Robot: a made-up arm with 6 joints. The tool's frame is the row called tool. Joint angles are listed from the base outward.
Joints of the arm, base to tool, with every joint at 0 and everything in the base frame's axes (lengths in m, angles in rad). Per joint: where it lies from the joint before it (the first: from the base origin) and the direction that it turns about. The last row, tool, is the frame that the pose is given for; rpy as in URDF.
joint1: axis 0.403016 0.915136 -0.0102 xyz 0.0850 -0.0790 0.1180
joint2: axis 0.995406 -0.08 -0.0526 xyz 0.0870 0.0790 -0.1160
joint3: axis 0 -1 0 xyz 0.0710 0.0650 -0.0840
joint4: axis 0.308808 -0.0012 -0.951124 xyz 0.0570 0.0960 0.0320
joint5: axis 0 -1 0 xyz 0.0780 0.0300 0.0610
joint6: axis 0 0 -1 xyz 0.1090 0.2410 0.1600
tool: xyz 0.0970 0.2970 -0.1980 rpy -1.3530 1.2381 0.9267
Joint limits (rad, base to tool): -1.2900..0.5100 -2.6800..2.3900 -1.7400..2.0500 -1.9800..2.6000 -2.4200..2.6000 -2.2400..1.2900
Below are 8 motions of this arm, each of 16 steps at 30 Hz.
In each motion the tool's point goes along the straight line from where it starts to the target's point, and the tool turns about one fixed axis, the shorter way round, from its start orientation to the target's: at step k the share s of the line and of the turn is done. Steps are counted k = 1, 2, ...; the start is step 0. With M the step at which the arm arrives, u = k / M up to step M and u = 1 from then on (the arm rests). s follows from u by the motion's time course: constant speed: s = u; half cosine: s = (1 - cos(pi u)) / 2; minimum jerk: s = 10 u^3 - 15 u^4 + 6 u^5.
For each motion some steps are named. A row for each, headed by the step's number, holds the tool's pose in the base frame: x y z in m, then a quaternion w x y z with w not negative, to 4 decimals.
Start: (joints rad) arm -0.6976 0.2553 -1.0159 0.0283 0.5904 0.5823
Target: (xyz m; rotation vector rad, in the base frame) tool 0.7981 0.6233 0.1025 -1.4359 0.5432 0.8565
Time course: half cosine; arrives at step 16
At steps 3, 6, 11, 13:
3: 0.8203 0.6292 0.0844 0.5815 -0.6488 0.2876 0.3978
6: 0.8149 0.6278 0.0888 0.5957 -0.6443 0.2756 0.3925
11: 0.8035 0.6247 0.0981 0.6246 -0.6342 0.2501 0.3809
13: 0.8001 0.6238 0.1008 0.6329 -0.6310 0.2426 0.3774

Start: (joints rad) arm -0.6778 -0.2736 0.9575 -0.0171 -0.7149 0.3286
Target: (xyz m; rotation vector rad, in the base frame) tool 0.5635 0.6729 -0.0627 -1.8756 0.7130 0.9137
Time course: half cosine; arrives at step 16
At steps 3, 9, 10, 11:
3: 0.6189 0.6538 0.0082 0.3877 -0.8844 0.2023 0.1633
9: 0.5879 0.6645 -0.0316 0.4271 -0.8213 0.2528 0.2814
10: 0.5822 0.6665 -0.0388 0.4333 -0.8077 0.2615 0.3024
11: 0.5769 0.6683 -0.0455 0.4387 -0.7947 0.2693 0.3215

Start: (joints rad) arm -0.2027 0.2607 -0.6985 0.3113 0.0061 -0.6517
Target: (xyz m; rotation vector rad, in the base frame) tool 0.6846 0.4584 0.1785 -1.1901 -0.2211 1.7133
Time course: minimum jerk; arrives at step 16
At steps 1, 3, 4, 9, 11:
1: 0.5746 0.6860 0.0189 0.3374 -0.4618 0.0224 0.8200
3: 0.5797 0.6753 0.0263 0.3454 -0.4637 0.0171 0.8157
4: 0.5857 0.6629 0.0351 0.3548 -0.4660 0.0108 0.8105
9: 0.6422 0.5460 0.1171 0.4392 -0.4832 -0.0478 0.7559
11: 0.6647 0.4995 0.1497 0.4712 -0.4882 -0.0710 0.7311

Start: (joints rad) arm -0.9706 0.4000 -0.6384 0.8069 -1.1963 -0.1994
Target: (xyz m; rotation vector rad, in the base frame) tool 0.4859 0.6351 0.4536 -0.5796 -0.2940 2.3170
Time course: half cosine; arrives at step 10
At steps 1, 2, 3, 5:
1: 0.7586 0.5865 0.2573 0.5241 -0.1821 0.1601 0.8164
2: 0.7387 0.5900 0.2716 0.5139 -0.1860 0.1404 0.8256
3: 0.7078 0.5955 0.2939 0.4974 -0.1918 0.1095 0.8389
5: 0.6257 0.6102 0.3530 0.4501 -0.2058 0.0268 0.8685

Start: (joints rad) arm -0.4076 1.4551 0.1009 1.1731 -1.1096 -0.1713
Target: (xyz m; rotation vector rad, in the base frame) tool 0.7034 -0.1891 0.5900 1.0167 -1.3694 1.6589
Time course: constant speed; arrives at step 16
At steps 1, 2, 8, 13, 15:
1: 0.7082 -0.0604 0.6054 0.5392 0.2633 -0.4161 0.6832
2: 0.7078 -0.0690 0.6043 0.5290 0.2727 -0.4249 0.6821
8: 0.7059 -0.1205 0.5982 0.4647 0.3280 -0.4749 0.6715
13: 0.7044 -0.1634 0.5931 0.4076 0.3717 -0.5130 0.6577
15: 0.7037 -0.1805 0.5910 0.3840 0.3884 -0.5273 0.6509

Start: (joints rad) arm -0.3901 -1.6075 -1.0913 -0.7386 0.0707 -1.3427
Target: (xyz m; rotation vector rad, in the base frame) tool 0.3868 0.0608 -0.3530 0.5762 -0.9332 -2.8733
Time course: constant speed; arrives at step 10
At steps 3, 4, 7, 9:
3: 0.2704 0.0525 -0.4096 0.0808 0.1039 -0.3094 -0.9418
4: 0.2870 0.0537 -0.4015 0.0740 0.1159 -0.3087 -0.9412
7: 0.3369 0.0572 -0.3773 0.0536 0.1517 -0.3062 -0.9383
9: 0.3702 0.0596 -0.3611 0.0399 0.1754 -0.3043 -0.9354

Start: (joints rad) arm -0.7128 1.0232 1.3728 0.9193 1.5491 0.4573
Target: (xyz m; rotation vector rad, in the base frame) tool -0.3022 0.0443 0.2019 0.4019 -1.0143 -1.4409
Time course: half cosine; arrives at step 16
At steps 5, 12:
5: -0.3551 -0.1154 0.2365 0.6590 0.1852 -0.2613 -0.6805
12: -0.3122 0.0142 0.2084 0.6281 0.1772 -0.4081 -0.6384

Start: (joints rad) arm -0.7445 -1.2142 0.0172 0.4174 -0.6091 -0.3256
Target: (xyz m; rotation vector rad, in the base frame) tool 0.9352 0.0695 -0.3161 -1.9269 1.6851 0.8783
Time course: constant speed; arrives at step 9
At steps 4, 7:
4: 0.9609 0.0598 -0.2619 0.2218 -0.7123 0.6033 0.2820
7: 0.9455 0.0656 -0.2944 0.2183 -0.7022 0.6062 0.3030

